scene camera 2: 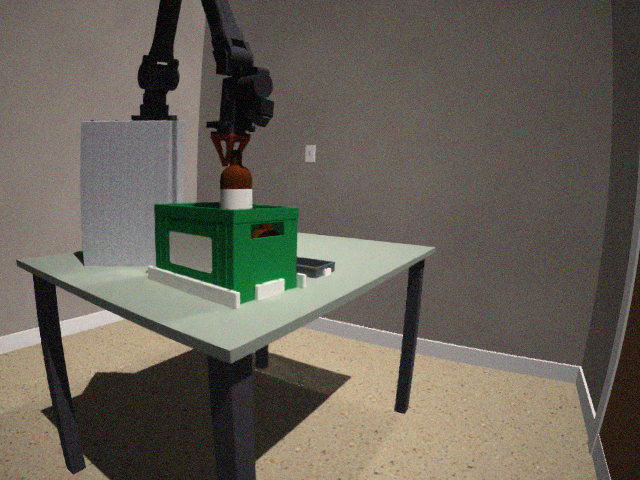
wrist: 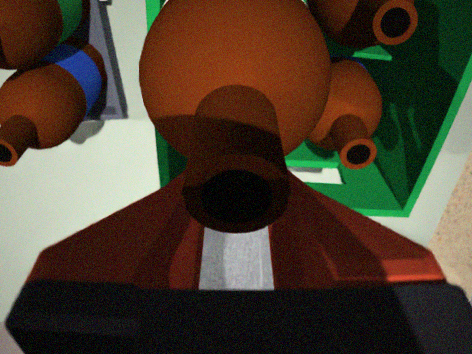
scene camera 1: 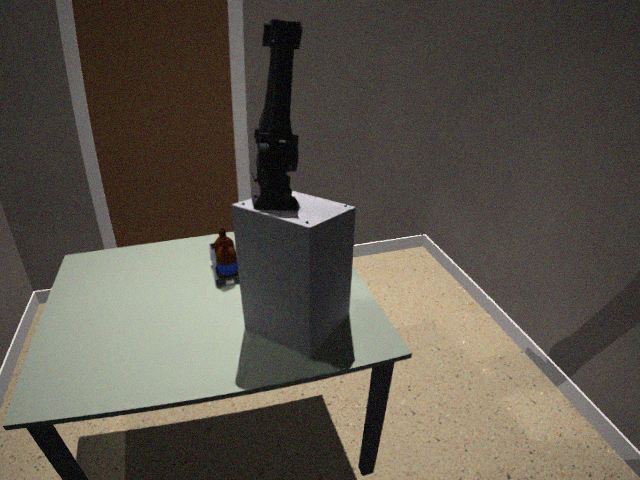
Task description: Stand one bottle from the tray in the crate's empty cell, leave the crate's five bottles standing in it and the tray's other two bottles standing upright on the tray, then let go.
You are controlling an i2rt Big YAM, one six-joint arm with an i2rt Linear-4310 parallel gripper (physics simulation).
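Places are measured from the arm's base along level axes (x ahead, y left, z up), in millimetres.
Pixels of known places: gripper, fingertip midpoint: (scene camera 2: 228,166) (wrist: 236,176); arm's base, link origin: (scene camera 2: 154,120) (scene camera 1: 274,205).
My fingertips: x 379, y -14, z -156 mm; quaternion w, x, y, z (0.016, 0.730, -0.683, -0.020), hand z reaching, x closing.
Ahead of a thing's pixels: the offset from my fingertips to its middle. "spot": to the spot under its first point. Level surfaces: height alone.
My gripper (scene camera 2: 231,157) (wrist: 236,176) is shut on the neck of a brown bottle with a white label {25 mm ahead, 3 mm left, 40 mm down} (scene camera 2: 236,178) (wrist: 235,65). The bottle is upright, its lower part hidden behind the near rim of the green crate {35 mm ahead, 44 mm right, 175 mm down} (scene camera 2: 263,258) (wrist: 380,197), so it reaches down inside the crate's top. In the wrist view two bottles, one at the upper right (wrist: 345,20) and one below it {54 mm back, 87 mm right, 177 mm down} (wrist: 350,105), stand in the crate; its other bottles are hidden. The blue-label bottle {74 mm back, 172 mm left, 180 mm down} (scene camera 1: 225,255) (wrist: 50,100) and a green-label bottle {3 mm ahead, 180 mm left, 180 mm down} (wrist: 27,30) stand upright on the dark tray {12 mm ahead, 182 mm left, 250 mm down} (scene camera 2: 317,266) (wrist: 107,65).
White strips {spot: 65 mm ahead, 148 mm right, 247 mm down} (scene camera 2: 193,287) lie on the table {263 mm down} (scene camera 1: 129,330) (scene camera 2: 372,248) along the crate's base. A tall grey pedestal (scene camera 1: 279,279) (scene camera 2: 126,196) carries the arm and stands beside the crate. It hides the crate from scene camera 1.
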